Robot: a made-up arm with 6 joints. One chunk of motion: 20 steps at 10 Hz.
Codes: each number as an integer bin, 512 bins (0 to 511) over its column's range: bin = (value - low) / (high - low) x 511, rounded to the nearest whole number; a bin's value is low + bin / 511 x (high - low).
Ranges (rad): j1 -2.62..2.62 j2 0..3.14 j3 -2.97..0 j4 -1.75..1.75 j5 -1.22..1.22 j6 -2.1..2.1
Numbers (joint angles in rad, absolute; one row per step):
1: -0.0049 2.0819 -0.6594 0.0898 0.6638 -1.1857
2: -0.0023 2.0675 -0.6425 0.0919 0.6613 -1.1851
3: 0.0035 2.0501 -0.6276 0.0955 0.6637 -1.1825
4: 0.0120 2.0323 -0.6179 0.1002 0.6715 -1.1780
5: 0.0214 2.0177 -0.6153 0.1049 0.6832 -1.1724
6: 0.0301 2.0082 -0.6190 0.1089 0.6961 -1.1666
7: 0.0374 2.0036 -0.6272 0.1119 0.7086 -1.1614
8: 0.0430 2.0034 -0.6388 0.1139 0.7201 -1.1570
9: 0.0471 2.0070 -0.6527 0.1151 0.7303 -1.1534
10: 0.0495 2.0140 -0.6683 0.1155 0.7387 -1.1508
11: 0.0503 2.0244 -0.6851 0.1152 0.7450 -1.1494
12: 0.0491 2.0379 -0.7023 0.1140 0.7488 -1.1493
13: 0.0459 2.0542 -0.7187 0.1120 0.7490 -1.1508
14: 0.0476 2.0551 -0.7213 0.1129 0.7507 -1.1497
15: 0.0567 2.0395 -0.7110 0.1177 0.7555 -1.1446
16: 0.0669 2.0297 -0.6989 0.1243 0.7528 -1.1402
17: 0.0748 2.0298 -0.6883 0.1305 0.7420 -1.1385
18: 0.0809 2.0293 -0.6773 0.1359 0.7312 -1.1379
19: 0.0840 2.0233 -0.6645 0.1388 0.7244 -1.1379
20: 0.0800 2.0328 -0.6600 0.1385 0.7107 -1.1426
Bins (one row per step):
1: 255 339 398 269 395 111
2: 255 336 400 269 394 111
3: 256 334 403 269 394 112
4: 257 331 405 270 396 112
5: 258 328 405 271 399 113
6: 258 327 404 271 401 114
7: 259 326 403 272 404 114
8: 260 326 401 272 406 115
9: 260 327 399 272 408 115
10: 260 328 396 272 410 115
11: 260 329 393 272 412 116
12: 260 332 390 272 412 116
13: 260 334 387 272 412 115
14: 260 334 387 272 413 116
15: 261 332 389 273 414 116
16: 262 330 391 274 413 117
17: 263 330 393 275 411 117
18: 263 330 394 275 409 117
19: 264 329 397 276 407 117
20: 263 331 397 276 404 116

